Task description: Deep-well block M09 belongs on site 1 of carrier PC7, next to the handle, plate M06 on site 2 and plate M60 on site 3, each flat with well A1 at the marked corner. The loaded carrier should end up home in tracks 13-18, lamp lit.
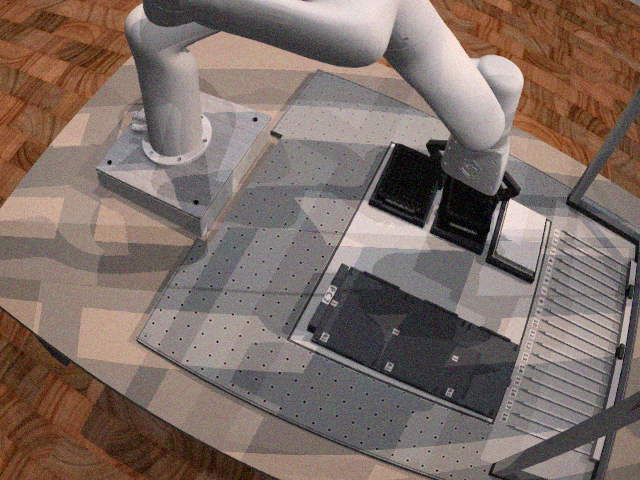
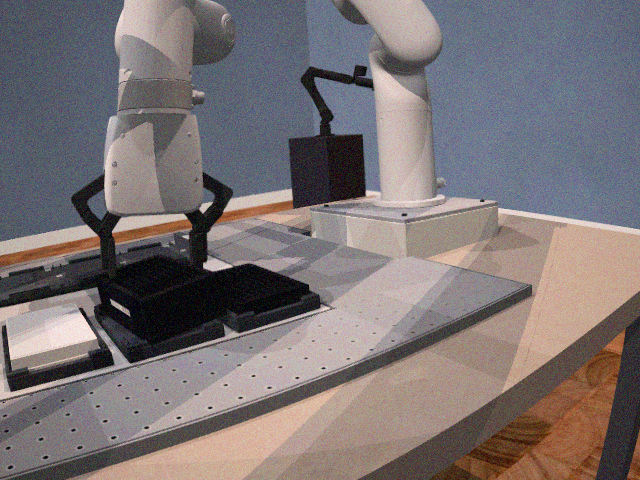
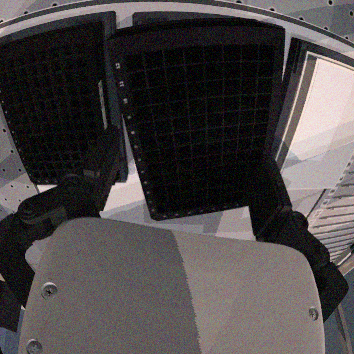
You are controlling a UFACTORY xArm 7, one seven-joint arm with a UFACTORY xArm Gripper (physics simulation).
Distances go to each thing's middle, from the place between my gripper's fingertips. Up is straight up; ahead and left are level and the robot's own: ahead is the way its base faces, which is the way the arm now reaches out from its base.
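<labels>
Position of my hand relative to the dark carrier (image 2: 36, 283): 20 mm past it, 250 mm to the left of it, 40 mm above it.
</labels>
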